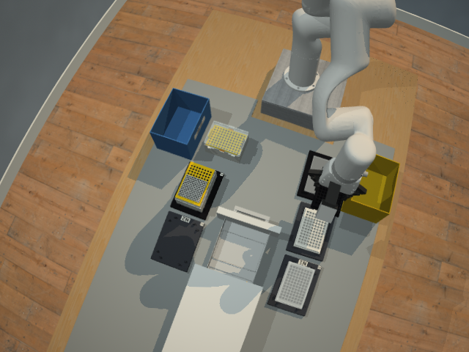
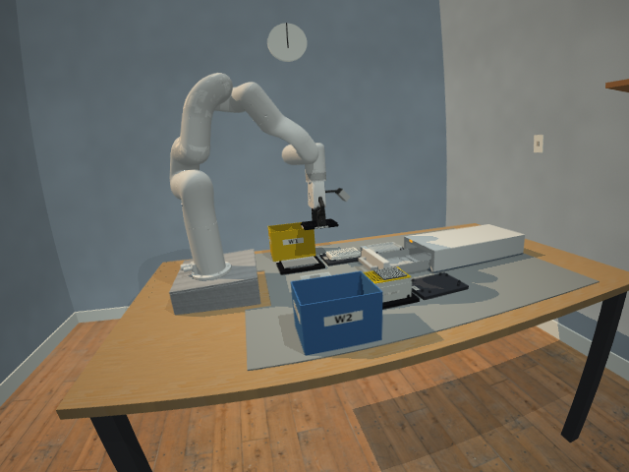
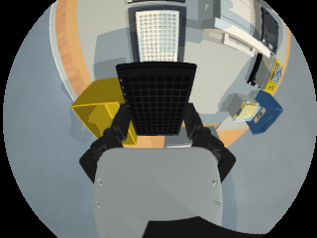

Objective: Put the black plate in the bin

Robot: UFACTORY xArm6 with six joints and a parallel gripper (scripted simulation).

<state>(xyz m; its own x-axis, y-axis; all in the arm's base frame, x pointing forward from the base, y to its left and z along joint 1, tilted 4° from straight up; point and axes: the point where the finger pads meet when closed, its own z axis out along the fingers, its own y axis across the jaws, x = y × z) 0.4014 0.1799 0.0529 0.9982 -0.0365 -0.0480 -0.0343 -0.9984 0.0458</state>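
Now: hand 140 mm to the right of the yellow waste bin W1, 120 mm above it and 90 mm past it. The rest, counted from my hand: black plate 10 mm below; then white plate 140 mm below, 90 mm ahead, 10 mm to the right; then cooler drawer 260 mm ahead, 200 mm to the right, 140 mm below.
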